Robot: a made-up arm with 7 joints.
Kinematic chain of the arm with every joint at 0, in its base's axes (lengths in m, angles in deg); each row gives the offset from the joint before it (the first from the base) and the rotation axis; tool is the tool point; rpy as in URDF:
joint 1: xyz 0 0 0.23 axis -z
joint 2: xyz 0 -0.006 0.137 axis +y
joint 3: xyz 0 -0.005 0.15 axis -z
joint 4: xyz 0 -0.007 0.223 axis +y
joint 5: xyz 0 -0.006 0.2 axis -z
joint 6: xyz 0 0 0.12 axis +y
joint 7: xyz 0 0 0.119 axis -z
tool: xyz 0 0 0 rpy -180 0 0
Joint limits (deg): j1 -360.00..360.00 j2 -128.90..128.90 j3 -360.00..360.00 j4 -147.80..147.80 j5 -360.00..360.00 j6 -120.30..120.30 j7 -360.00..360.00
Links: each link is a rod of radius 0.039 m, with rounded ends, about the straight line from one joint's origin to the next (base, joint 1, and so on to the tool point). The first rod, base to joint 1, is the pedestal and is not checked.
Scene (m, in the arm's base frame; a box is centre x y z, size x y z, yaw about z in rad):
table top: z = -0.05
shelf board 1: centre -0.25 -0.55 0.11 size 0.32 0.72 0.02 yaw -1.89
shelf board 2: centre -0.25 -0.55 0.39 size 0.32 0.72 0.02 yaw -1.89
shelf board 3: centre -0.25 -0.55 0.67 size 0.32 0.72 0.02 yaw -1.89
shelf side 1: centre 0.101 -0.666 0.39 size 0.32 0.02 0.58 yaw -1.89
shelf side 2: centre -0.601 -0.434 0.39 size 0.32 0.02 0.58 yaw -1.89
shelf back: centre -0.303 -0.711 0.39 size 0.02 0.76 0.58 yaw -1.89
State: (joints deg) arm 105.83 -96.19 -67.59 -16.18 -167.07 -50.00 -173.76
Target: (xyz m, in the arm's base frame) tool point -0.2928 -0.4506 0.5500
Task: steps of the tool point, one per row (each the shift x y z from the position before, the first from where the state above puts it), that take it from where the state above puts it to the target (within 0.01 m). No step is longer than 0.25 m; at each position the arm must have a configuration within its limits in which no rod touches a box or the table.
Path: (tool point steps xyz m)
1: -0.2333 0.0104 0.0105
2: -0.2242 -0.0729 0.0291
3: -0.1795 -0.1478 0.0433
4: -0.1061 -0.1987 0.0507
5: -0.0179 -0.2151 0.0496
6: 0.0680 -0.1928 0.0400
7: 0.1334 -0.1372 0.0225
8: 0.1646 -0.0613 0.0001
9: -0.0317 -0.0662 -0.0004
10: -0.0214 -0.0659 -0.0016
11: -0.0113 -0.0628 0.0020

